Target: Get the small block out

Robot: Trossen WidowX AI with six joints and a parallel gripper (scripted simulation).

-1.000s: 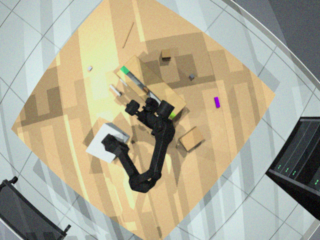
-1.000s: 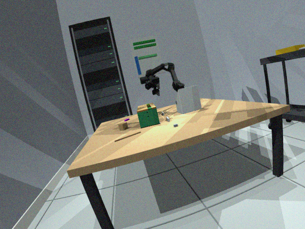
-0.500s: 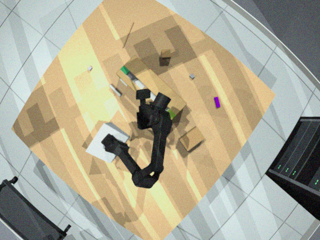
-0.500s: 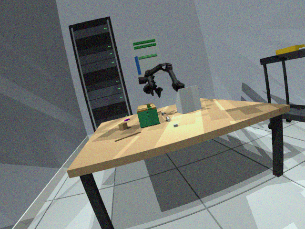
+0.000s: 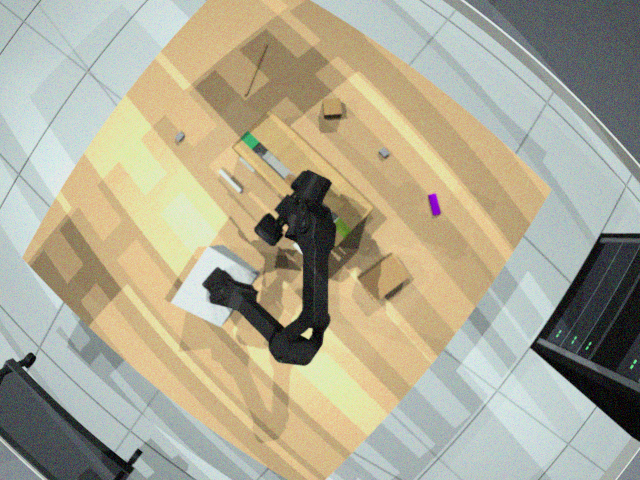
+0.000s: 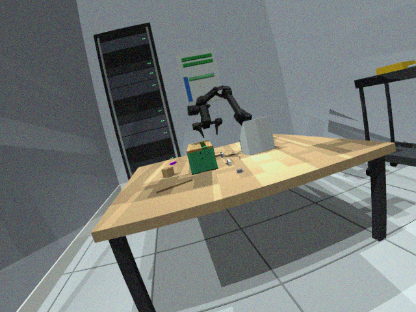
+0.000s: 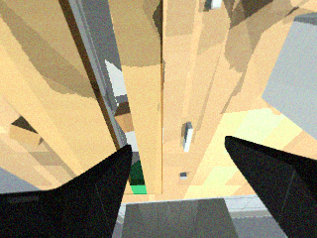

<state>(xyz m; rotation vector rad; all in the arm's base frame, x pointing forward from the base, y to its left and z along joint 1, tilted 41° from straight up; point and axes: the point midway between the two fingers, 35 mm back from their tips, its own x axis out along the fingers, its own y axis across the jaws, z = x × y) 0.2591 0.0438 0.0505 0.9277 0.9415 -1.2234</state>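
My gripper tip is 60 mm short of the tan block, 20 mm to the right of it and 80 mm above it. Round my gripper tip: brown slab (40 mm ahead, 340 mm to the right, 130 mm below); then thin stick (250 mm ahead, 360 mm to the left, 160 mm below); then box (50 mm ahead, 10 mm to the left, 100 mm below).
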